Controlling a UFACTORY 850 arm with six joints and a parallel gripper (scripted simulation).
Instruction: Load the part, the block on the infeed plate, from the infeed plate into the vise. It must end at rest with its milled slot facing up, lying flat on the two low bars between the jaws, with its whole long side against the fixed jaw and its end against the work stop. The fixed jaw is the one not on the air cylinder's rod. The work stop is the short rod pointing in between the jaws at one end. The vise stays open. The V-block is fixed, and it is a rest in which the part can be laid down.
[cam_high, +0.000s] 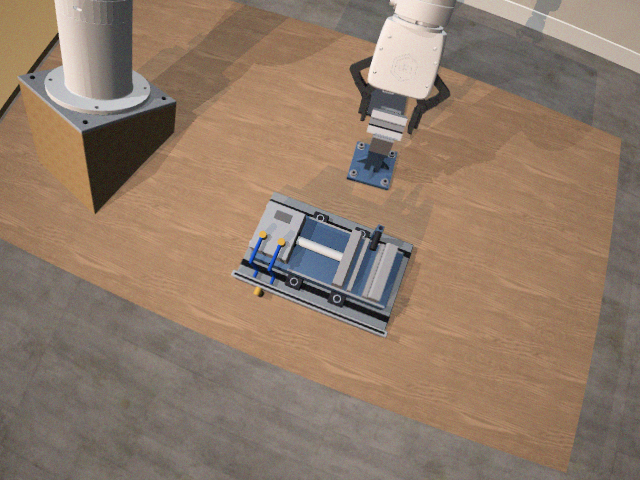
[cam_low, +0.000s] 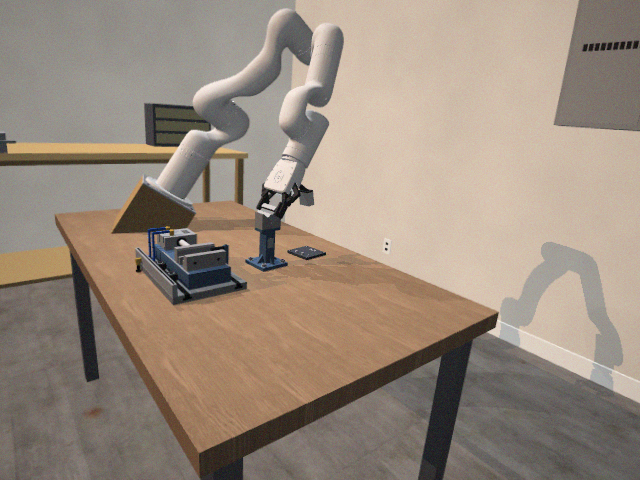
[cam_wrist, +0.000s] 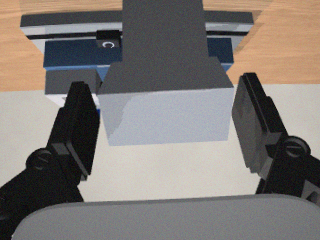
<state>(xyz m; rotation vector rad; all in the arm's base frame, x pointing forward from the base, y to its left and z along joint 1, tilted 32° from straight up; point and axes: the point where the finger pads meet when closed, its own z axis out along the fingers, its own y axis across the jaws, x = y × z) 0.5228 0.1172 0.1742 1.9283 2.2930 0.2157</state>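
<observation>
Right now my hand is 10 mm to the left of the part. Round my hand: work stop (180 mm to the right, 80 mm below, 80 mm ahead); V-block post (110 mm below, 10 mm to the right); infeed plate (160 mm below, 150 mm to the left, 50 mm behind).
</observation>
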